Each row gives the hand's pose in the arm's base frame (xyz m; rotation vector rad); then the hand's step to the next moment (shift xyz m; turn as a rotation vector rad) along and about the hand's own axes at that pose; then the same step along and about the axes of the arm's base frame.
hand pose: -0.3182 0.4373 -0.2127 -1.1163 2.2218 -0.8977
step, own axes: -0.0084 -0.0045 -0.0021 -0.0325 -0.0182 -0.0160
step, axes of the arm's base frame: 0.0054 0.0056 0.0058 0.0161 0.0241 0.0283
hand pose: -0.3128 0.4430 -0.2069 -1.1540 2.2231 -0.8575
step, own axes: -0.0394 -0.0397 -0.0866 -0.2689 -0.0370 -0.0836
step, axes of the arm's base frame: -0.0156 0.0419 0.0929 0.1050 0.2354 0.1194
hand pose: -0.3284 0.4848 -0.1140 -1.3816 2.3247 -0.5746
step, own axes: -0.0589 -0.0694 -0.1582 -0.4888 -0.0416 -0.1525
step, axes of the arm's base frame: -0.0033 0.0464 0.1765 0.1717 0.4391 0.2041
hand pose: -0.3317 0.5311 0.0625 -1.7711 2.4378 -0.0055
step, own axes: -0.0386 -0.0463 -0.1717 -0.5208 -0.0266 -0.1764
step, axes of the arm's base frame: 0.0374 0.0097 0.1778 0.1647 0.4723 0.2298
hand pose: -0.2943 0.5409 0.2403 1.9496 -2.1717 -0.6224
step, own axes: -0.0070 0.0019 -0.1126 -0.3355 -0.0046 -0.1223
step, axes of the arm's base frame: 0.0426 -0.0155 0.1033 0.0980 0.3034 0.1609
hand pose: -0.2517 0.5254 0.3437 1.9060 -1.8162 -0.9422
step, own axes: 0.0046 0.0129 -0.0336 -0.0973 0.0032 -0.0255
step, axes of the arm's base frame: 0.0126 -0.0126 0.0316 0.0184 0.0894 0.0425
